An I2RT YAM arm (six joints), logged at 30 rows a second.
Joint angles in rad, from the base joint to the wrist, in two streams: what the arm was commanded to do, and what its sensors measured. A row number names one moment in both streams.
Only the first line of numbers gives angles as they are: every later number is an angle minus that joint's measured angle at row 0.
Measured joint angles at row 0: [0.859 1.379 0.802 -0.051 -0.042 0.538]
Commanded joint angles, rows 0 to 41: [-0.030 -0.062 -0.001 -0.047 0.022 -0.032]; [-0.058 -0.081 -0.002 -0.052 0.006 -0.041]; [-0.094 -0.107 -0.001 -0.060 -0.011 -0.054]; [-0.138 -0.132 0.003 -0.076 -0.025 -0.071]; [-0.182 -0.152 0.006 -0.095 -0.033 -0.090]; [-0.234 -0.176 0.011 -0.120 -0.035 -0.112]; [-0.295 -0.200 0.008 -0.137 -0.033 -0.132]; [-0.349 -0.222 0.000 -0.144 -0.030 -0.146]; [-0.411 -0.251 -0.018 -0.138 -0.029 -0.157]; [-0.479 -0.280 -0.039 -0.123 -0.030 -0.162]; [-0.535 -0.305 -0.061 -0.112 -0.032 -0.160]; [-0.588 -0.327 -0.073 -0.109 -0.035 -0.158]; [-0.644 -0.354 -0.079 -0.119 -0.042 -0.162]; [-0.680 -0.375 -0.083 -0.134 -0.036 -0.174]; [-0.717 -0.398 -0.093 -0.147 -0.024 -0.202]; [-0.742 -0.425 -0.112 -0.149 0.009 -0.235]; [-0.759 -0.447 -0.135 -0.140 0.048 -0.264]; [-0.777 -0.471 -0.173 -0.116 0.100 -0.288]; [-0.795 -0.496 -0.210 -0.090 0.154 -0.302]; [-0.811 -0.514 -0.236 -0.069 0.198 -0.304]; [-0.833 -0.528 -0.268 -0.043 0.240 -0.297]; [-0.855 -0.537 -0.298 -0.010 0.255 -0.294]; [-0.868 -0.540 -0.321 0.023 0.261 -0.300]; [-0.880 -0.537 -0.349 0.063 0.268 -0.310]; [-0.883 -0.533 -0.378 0.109 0.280 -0.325]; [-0.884 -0.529 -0.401 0.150 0.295 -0.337]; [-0.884 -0.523 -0.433 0.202 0.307 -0.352]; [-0.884 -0.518 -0.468 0.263 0.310 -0.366]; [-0.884 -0.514 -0.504 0.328 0.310 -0.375]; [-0.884 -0.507 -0.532 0.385 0.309 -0.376]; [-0.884 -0.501 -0.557 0.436 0.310 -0.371]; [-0.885 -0.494 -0.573 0.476 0.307 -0.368]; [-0.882 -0.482 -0.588 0.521 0.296 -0.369]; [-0.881 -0.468 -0.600 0.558 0.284 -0.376]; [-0.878 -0.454 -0.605 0.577 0.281 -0.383]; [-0.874 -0.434 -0.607 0.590 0.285 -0.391]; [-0.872 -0.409 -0.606 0.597 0.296 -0.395]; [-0.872 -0.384 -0.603 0.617 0.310 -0.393]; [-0.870 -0.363 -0.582 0.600 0.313 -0.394]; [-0.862 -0.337 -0.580 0.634 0.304 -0.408]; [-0.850 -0.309 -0.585 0.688 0.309 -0.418]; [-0.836 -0.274 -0.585 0.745 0.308 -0.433]
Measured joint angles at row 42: [-0.865 -0.327 -0.598 0.575 0.291 -0.388]
